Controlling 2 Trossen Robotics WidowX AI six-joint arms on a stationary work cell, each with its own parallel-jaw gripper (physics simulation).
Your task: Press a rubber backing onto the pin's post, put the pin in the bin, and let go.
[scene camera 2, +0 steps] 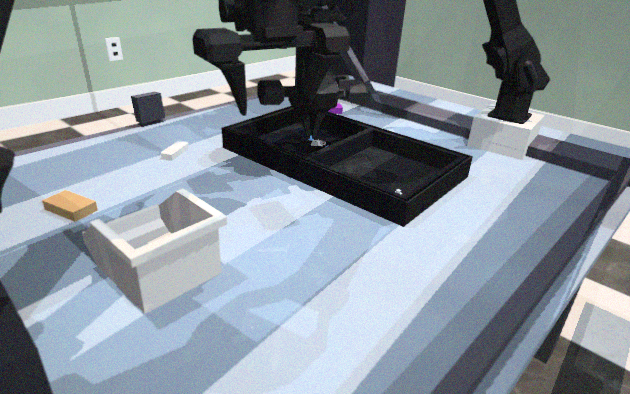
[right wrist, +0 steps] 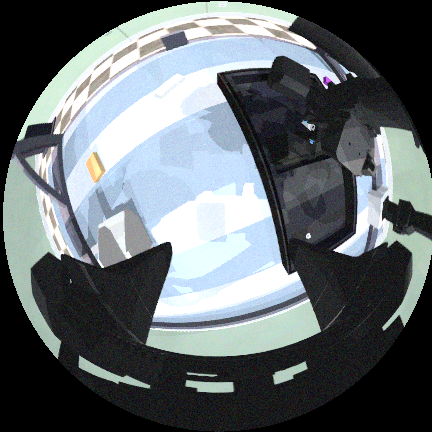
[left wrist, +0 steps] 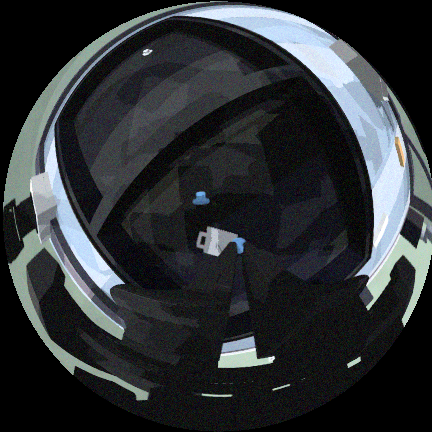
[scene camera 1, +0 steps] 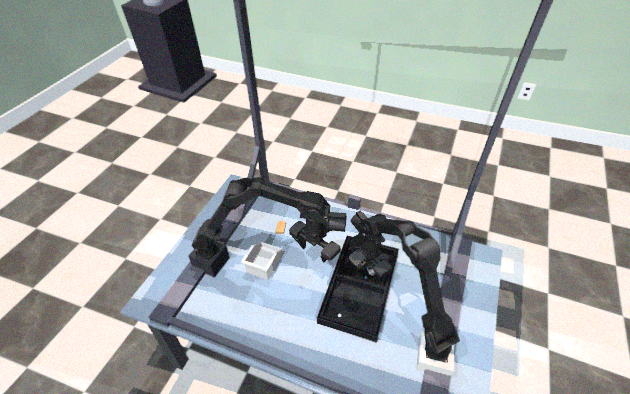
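Where they show: left gripper, fingertip midpoint: (scene camera 2: 310,137) (right wrist: 305,119) (left wrist: 238,247) (scene camera 1: 368,267); right gripper, fingertip midpoint: (scene camera 2: 276,110) (right wrist: 232,247) (scene camera 1: 314,255); left arm's base, link origin: (scene camera 2: 509,115) (right wrist: 384,207) (scene camera 1: 437,350); right arm's base, link origin: (scene camera 1: 207,250).
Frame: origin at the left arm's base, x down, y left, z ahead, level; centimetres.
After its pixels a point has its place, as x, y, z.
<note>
The small grey mug-shaped pin (left wrist: 216,241) {5.2, -26.5, 24.4} (scene camera 2: 318,143) {5.2, -26.3, 24.5} lies in one compartment of the black tray (scene camera 2: 300,172) {4.2, -20.3, 37.9}. My left gripper (left wrist: 238,247) {4.0, -27.3, 25.7} is low over that compartment, shut on a blue rubber backing (left wrist: 240,244) {3.7, -27.1, 26.0} at its fingertips. This backing appears against the pin's edge; whether it sits on the post is hidden. A second blue backing (left wrist: 201,198) {4.4, -23.3, 26.0} lies loose near the pin. My right gripper (right wrist: 232,247) {-7.8, -19.5, 44.7} (scene camera 1: 315,244) {-7.8, -19.5, 44.7} is open and empty above the table, beside the tray. The white bin (scene camera 1: 257,270) {1.6, -14.1, 65.1} (scene camera 2: 180,272) {3.0, -14.1, 66.2} stands on the table, left of the tray in both scene views.
A small white piece (scene camera 2: 398,191) {4.8, -6.0, 32.3} (left wrist: 147,52) {5.1, -6.4, 32.1} lies in the tray's other compartment. An orange block (scene camera 1: 281,227) {4.4, -38.0, 63.9} (scene camera 2: 70,205) {4.4, -37.2, 64.9} lies near the bin. A white block (scene camera 2: 174,150) {4.8, -42.2, 44.5}, a dark cube (scene camera 2: 148,108) {2.5, -57.2, 38.0} and a purple piece (scene camera 2: 338,108) {4.7, -33.8, 6.4} also show. The two arms are close together.
</note>
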